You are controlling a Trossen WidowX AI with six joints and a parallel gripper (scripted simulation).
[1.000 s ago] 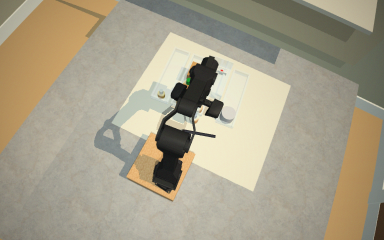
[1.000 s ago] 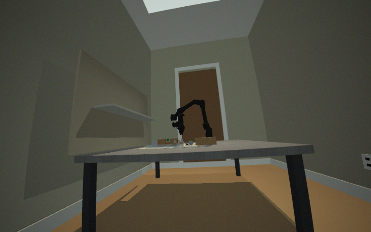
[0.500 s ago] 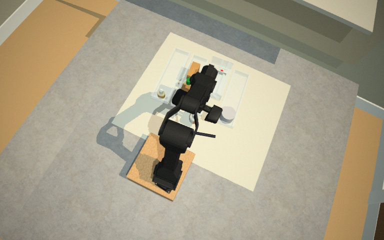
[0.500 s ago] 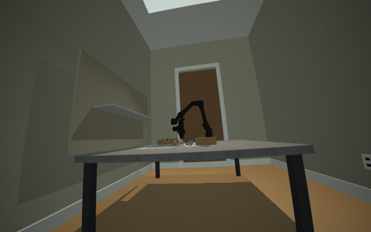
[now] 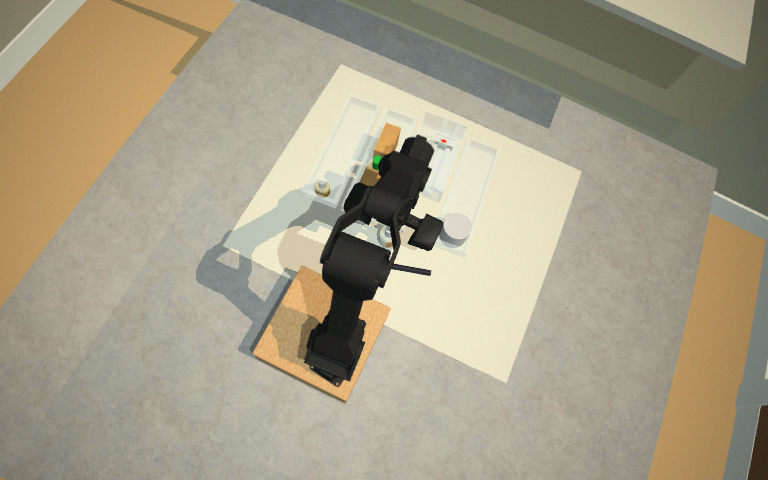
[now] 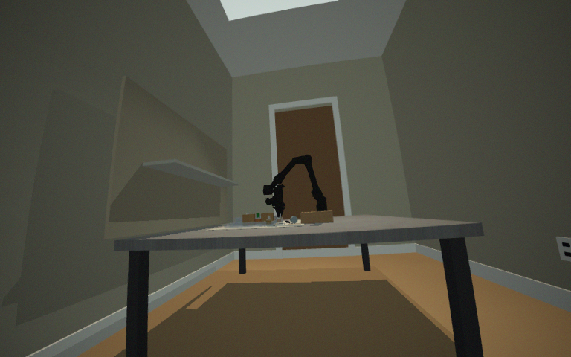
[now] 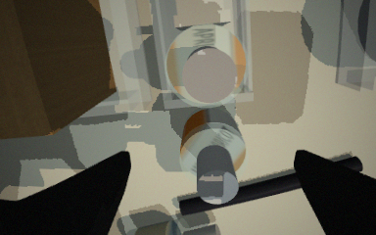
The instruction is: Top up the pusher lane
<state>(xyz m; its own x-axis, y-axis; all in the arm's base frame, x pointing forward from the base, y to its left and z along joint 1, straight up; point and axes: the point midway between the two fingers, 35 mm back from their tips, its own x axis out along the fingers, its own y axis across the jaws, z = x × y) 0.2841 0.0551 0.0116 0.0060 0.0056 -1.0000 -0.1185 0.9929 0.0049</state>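
The dark rod is 40 mm behind my gripper tip, 50 mm to the right of it and 30 mm below it. The rest, counted from my gripper tip: wide grey cylinder: 90 mm ahead, 110 mm to the right, 10 mm below; small jar: 10 mm ahead, 170 mm to the left, 10 mm below.
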